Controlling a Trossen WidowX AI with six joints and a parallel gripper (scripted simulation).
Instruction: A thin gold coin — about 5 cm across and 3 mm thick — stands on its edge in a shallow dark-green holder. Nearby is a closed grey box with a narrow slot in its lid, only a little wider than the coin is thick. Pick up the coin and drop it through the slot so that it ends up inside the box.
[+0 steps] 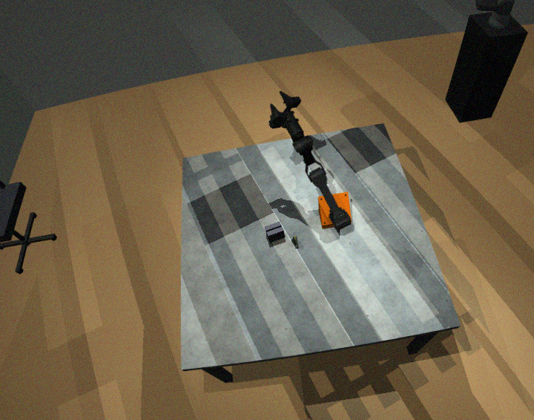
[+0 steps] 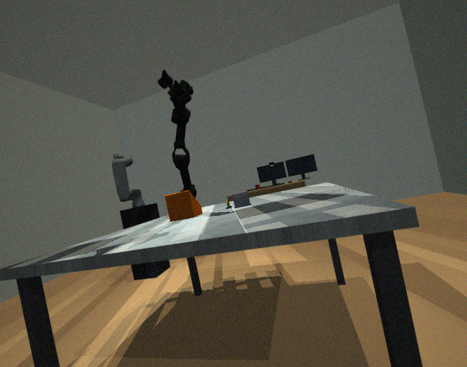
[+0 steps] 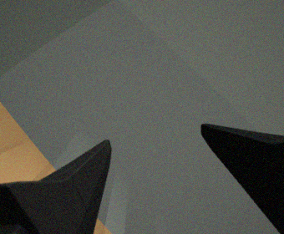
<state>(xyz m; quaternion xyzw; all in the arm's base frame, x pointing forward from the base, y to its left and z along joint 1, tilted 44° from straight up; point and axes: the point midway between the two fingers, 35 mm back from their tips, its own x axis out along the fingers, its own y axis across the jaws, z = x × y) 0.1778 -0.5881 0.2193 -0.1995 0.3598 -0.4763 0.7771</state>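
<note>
Now: the gold coin 2 cm ahead of my gripper tip, 37 cm to the left of it and 63 cm below it.
</note>
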